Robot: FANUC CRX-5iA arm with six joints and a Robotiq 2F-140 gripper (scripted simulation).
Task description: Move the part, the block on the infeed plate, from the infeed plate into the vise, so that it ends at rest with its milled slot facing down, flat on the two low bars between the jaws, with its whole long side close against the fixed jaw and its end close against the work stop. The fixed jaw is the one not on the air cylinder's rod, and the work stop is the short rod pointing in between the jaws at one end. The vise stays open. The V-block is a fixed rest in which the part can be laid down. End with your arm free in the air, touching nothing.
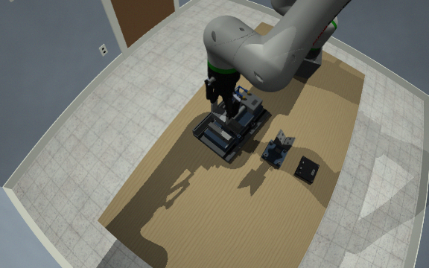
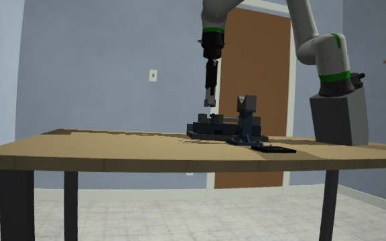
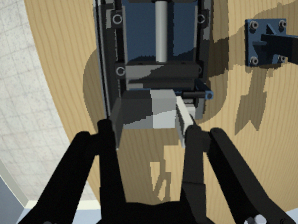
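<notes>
The part lies 30 mm below my hand. The rest, counted from my hand: moving jaw: 90 mm below, 30 mm behind, 20 mm to the left; air cylinder rod: 90 mm below, 80 mm behind, 30 mm to the left; work stop rod: 80 mm below, 70 mm to the left, 10 mm ahead.
</notes>
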